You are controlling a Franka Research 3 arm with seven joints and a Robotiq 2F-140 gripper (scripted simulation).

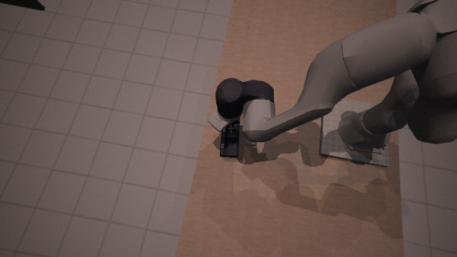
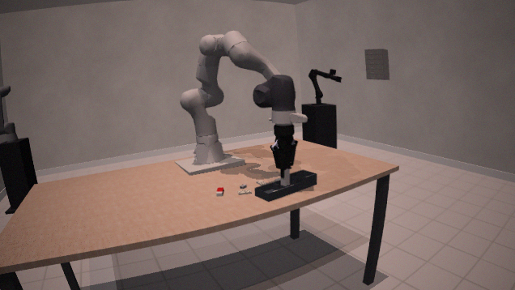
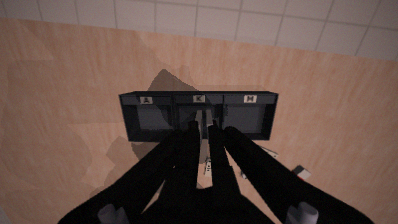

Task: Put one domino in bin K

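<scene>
Now: the bin 30 mm below my hand and 10 mm to the left of it. From my hand the other things lie so: red-and-white block 240 mm to the right, 90 mm behind, 50 mm below; white domino 110 mm behind, 50 mm below, 30 mm to the left; grey piece 140 mm to the right, 110 mm behind, 50 mm below.
</scene>
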